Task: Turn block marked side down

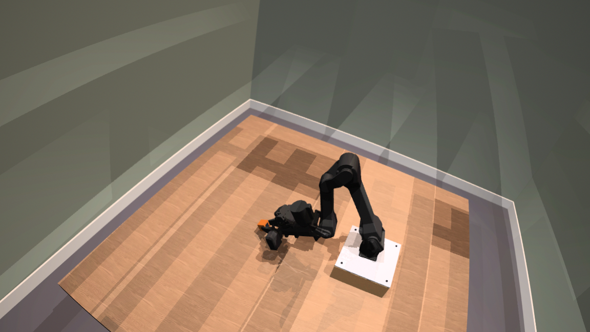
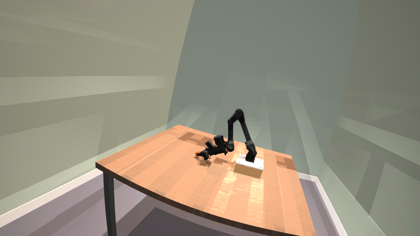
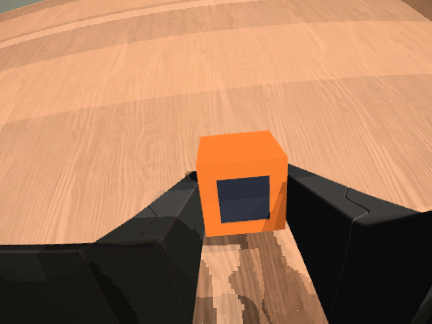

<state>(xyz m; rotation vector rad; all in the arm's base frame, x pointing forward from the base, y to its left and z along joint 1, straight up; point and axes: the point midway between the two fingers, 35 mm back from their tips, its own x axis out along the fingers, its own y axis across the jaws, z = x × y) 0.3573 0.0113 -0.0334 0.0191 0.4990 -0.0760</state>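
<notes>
Right now my gripper tip is 1 cm past the orange block.
</notes>
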